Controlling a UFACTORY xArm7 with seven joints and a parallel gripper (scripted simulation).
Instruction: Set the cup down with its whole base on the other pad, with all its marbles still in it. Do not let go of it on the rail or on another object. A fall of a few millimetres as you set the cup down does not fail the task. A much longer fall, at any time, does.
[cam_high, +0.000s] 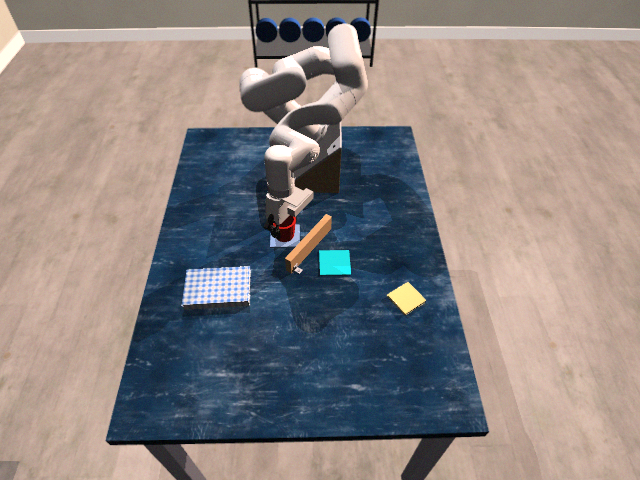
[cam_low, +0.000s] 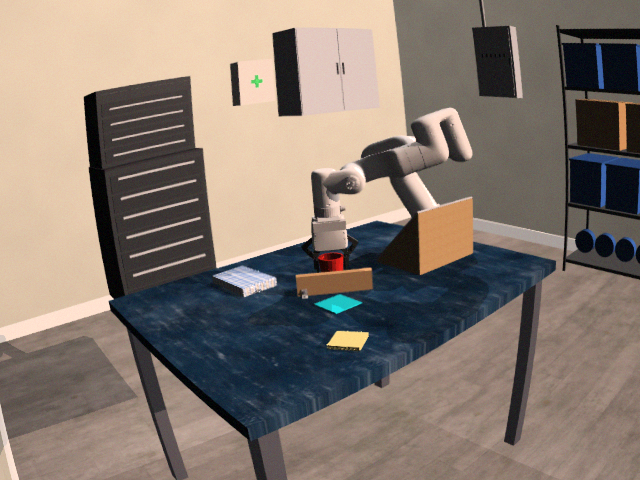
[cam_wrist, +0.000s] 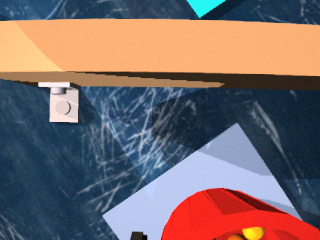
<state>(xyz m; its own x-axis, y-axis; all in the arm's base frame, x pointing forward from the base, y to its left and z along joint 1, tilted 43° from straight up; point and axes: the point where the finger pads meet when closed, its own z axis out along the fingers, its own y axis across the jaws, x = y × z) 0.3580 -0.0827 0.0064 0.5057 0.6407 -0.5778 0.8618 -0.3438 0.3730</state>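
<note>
Now: the red cup 2 cm below my hand. The rest, counted from my hand: wooden rail (5 cm ahead, 8 cm to the left, 3 cm below); then pale blue pad (5 cm below); then yellow marble (2 cm ahead, 3 cm below).
</note>
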